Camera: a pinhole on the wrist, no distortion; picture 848 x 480 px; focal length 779.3 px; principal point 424.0 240.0 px. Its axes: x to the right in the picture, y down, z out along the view. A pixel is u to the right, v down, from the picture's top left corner.
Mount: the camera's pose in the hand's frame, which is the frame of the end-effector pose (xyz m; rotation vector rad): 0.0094 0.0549 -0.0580 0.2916 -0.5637 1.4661
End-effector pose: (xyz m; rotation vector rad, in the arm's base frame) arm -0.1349 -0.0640 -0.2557 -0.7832 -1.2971 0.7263
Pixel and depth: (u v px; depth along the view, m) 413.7 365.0 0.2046
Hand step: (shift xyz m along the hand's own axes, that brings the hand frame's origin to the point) -0.0599 -0.0494 0.1071
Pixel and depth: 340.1 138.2 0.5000
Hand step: -0.0171 -0.2550 0.3425
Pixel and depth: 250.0 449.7 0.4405
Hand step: -0.1875 -0.2437 0.2417
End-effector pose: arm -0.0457 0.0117 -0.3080 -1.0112 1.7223 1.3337
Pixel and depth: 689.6 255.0 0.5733
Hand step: -0.1036 -0.0729 0.5233
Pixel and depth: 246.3 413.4 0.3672
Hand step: -0.1379 -0.1972 0.1935
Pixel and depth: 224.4 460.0 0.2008
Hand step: -0.0830 -0.0866 0.0748
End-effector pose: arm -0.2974 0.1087 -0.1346 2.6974 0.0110 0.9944
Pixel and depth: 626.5 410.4 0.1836
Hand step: -0.0629 0.0050 0.1149
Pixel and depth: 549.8 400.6 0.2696
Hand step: -0.0936 -0.0413 0.1824
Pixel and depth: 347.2 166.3 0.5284
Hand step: -0.0373 -0.2666 0.3649
